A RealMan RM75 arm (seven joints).
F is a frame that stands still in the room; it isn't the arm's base.
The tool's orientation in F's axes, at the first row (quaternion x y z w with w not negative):
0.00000, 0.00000, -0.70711, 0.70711
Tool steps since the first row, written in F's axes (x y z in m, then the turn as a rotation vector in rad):
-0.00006, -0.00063, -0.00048, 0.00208, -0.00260, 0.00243
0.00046, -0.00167, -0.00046, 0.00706, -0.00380, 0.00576
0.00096, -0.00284, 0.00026, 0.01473, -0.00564, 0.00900
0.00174, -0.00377, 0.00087, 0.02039, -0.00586, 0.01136
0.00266, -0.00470, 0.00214, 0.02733, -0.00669, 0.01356
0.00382, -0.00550, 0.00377, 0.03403, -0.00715, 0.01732
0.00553, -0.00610, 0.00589, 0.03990, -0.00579, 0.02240
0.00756, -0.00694, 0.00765, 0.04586, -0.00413, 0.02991
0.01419, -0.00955, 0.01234, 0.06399, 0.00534, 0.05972
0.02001, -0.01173, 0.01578, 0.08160, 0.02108, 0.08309
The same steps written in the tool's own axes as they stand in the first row. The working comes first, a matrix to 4 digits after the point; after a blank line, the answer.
The tool's axes in the first row as the columns of a matrix, in F's axes (used below as rounded here):
0.0000, 1.0000, 0.0000
-1.0000, 0.0000, 0.0000
0.0000, 0.0000, 1.0000

0.00063, -0.00006, -0.00048, 0.00260, 0.00208, 0.00243
0.00167, 0.00046, -0.00046, 0.00380, 0.00706, 0.00576
0.00284, 0.00096, 0.00026, 0.00564, 0.01473, 0.00900
0.00377, 0.00174, 0.00087, 0.00586, 0.02039, 0.01136
0.00470, 0.00266, 0.00214, 0.00669, 0.02733, 0.01356
0.00550, 0.00382, 0.00377, 0.00715, 0.03403, 0.01732
0.00610, 0.00553, 0.00589, 0.00579, 0.03990, 0.02240
0.00694, 0.00756, 0.00765, 0.00413, 0.04586, 0.02991
0.00955, 0.01419, 0.01234, -0.00534, 0.06399, 0.05972
0.01173, 0.02001, 0.01578, -0.02108, 0.08160, 0.08309

